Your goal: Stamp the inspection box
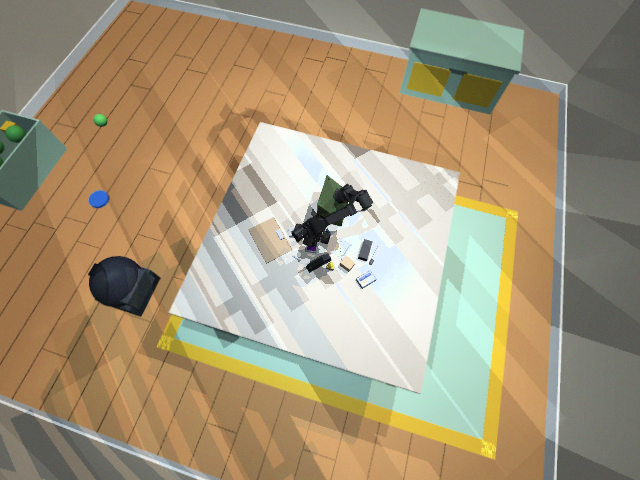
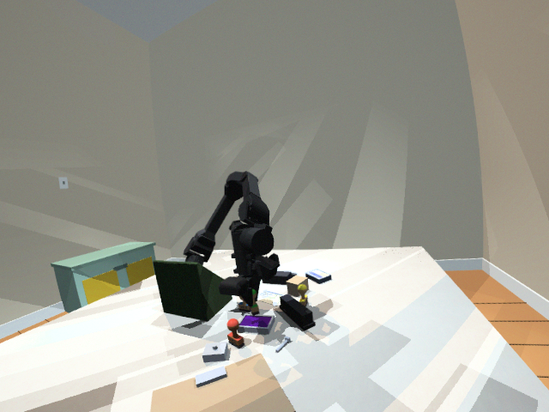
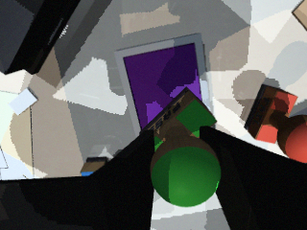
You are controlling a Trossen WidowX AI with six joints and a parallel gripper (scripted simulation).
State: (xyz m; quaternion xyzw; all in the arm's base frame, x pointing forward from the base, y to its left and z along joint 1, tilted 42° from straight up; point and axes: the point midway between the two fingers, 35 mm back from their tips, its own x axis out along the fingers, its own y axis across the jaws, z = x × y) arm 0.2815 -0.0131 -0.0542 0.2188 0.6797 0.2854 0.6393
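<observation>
Right now the pale card is 16 cm to the left of my gripper tip, 7 cm below it and 4 cm behind it. The rest, counted from my gripper tip: green stamp right at my gripper tip; then purple ink pad 6 cm below; then red stamp 8 cm to the right, 5 cm below, 1 cm behind.
</observation>
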